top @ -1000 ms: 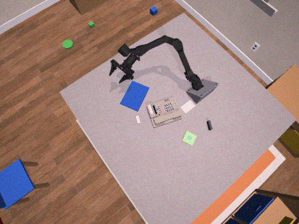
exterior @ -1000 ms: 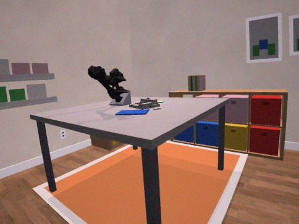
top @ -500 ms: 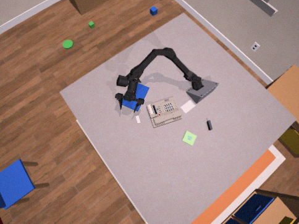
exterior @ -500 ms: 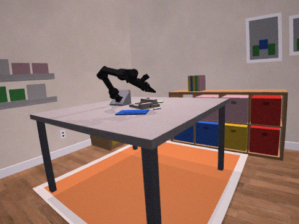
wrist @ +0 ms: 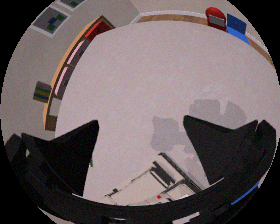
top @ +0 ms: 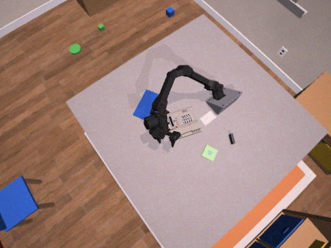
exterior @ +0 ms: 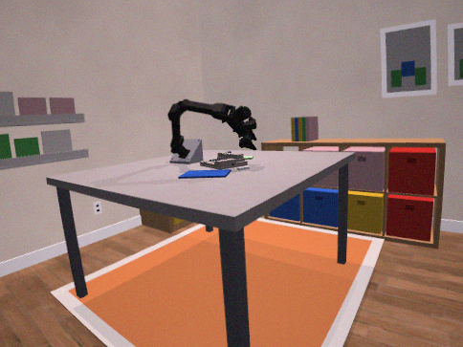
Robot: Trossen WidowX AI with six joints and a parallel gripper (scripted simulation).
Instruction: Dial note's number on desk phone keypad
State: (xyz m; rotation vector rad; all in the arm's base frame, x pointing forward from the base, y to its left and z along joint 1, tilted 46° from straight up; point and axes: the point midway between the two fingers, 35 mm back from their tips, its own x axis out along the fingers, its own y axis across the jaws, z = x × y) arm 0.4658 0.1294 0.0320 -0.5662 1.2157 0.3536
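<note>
My hand is 160 mm past the beige desk phone, 60 mm to the left of it and 110 mm above it. The rest, counted from my hand: white block (30 mm ahead, 110 mm to the right, 120 mm below); then blue pad (50 mm behind, 290 mm to the right, 130 mm below); then handset (160 mm behind, 80 mm below).
</note>
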